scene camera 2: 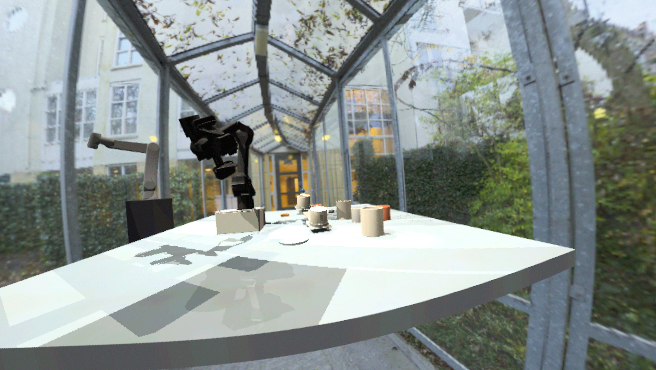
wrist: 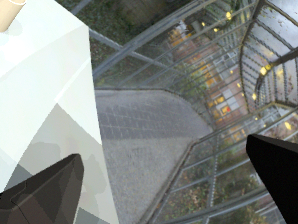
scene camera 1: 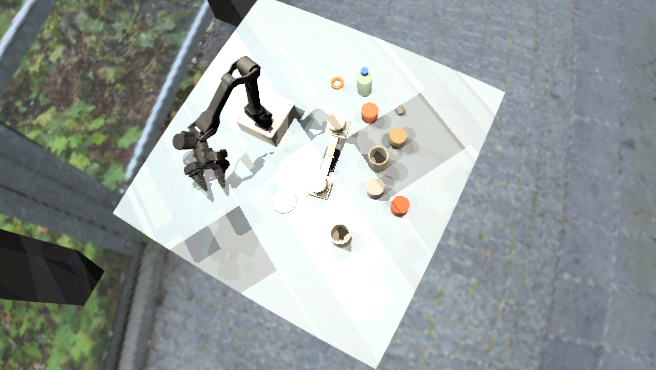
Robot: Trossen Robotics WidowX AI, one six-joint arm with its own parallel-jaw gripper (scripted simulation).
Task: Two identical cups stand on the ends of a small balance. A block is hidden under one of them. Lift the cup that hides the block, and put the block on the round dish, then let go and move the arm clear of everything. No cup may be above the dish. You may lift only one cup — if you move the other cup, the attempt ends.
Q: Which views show my gripper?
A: Scene camera 2, the wrist view and scene camera 1: all of them.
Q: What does my gripper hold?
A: Nothing.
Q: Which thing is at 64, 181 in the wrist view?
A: My gripper.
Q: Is my gripper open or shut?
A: Open.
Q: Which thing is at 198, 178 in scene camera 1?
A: My gripper.
